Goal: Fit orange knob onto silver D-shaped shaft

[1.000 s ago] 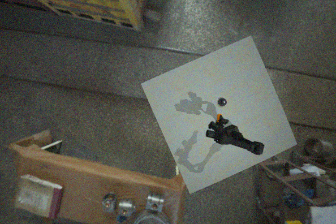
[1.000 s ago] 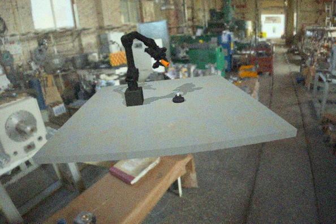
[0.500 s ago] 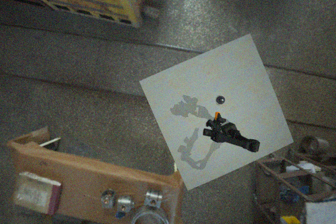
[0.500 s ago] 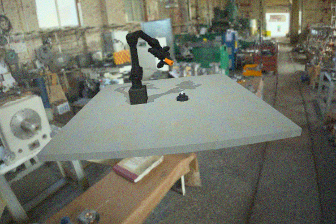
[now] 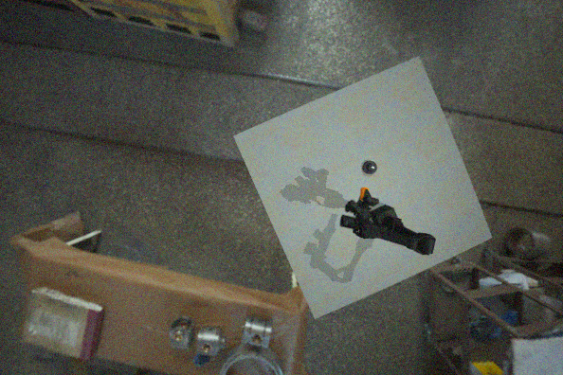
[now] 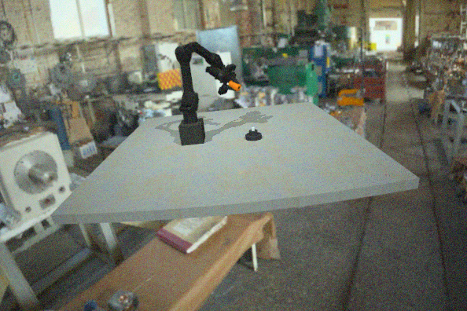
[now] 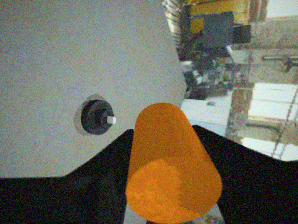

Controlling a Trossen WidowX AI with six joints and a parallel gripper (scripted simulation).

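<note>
Now: the orange knob 30 mm behind my gripper tip, 20 mm to the left of it and 20 mm above it. The rest, counted from my gripper tip: round pedestal (70 mm ahead, 150 mm to the right, 220 mm below).
</note>
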